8 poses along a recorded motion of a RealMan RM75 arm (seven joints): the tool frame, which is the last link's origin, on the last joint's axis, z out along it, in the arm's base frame.
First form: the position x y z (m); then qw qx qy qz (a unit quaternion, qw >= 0).
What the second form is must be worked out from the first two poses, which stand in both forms.
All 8 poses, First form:
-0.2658 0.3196 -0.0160 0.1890 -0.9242 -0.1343 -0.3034
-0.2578 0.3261 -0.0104 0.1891 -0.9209 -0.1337 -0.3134
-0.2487 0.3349 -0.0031 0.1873 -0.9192 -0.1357 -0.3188
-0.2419 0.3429 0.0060 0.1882 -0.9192 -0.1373 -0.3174
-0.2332 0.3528 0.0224 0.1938 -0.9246 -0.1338 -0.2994
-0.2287 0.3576 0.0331 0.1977 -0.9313 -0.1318 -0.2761
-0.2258 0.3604 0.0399 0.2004 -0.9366 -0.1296 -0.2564
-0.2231 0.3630 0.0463 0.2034 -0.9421 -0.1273 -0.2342
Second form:
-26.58 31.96 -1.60 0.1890 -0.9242 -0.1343 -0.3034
-25.78 32.61 -1.04 0.1891 -0.9209 -0.1337 -0.3134
-24.87 33.49 -0.31 0.1873 -0.9192 -0.1357 -0.3188
-24.19 34.29 0.60 0.1882 -0.9192 -0.1373 -0.3174
-23.32 35.28 2.24 0.1938 -0.9246 -0.1338 -0.2994
-22.87 35.76 3.31 0.1977 -0.9313 -0.1318 -0.2761
-22.58 36.04 3.99 0.2004 -0.9366 -0.1296 -0.2564
-22.31 36.30 4.63 0.2034 -0.9421 -0.1273 -0.2342

